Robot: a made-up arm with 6 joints.
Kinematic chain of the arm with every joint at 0, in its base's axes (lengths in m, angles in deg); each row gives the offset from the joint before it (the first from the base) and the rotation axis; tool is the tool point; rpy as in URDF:
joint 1: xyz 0 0 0.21 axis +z
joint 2: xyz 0 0 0 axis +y
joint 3: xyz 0.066 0 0.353 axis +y
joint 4: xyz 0.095 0 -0.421 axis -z
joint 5: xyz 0 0 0 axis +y
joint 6: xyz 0.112 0 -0.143 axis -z
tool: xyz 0 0 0 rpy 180 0 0
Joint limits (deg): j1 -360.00..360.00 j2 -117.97..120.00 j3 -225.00..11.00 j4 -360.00..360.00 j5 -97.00..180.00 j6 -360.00..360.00
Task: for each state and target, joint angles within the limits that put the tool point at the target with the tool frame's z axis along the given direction. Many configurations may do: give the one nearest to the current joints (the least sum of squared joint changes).
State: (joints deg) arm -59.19 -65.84 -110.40 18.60 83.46 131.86
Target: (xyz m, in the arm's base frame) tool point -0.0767 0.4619 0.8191 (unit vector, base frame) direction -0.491 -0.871 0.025
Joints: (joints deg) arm -91.00 -77.88 -123.63 -29.90 107.41 131.86
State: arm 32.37 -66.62 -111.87 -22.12 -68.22 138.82
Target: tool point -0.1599 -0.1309 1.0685 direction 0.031 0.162 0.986
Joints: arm 49.92 -48.13 -105.34 -14.50 -18.78 138.82
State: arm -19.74 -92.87 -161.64 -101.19 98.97 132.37
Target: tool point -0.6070 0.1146 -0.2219 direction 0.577 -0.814 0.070
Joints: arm -24.66 -117.89 -177.21 -121.28 144.28 132.37
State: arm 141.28 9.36 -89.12 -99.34 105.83 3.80
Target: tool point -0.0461 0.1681 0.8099 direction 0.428 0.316 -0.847
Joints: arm 157.65 -34.07 -104.88 -52.56 145.04 3.80
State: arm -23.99 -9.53 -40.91 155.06 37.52 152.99
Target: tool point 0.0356 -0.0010 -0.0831 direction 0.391 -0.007 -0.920
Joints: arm -2.48 23.55 5.14 179.27 51.72 152.99
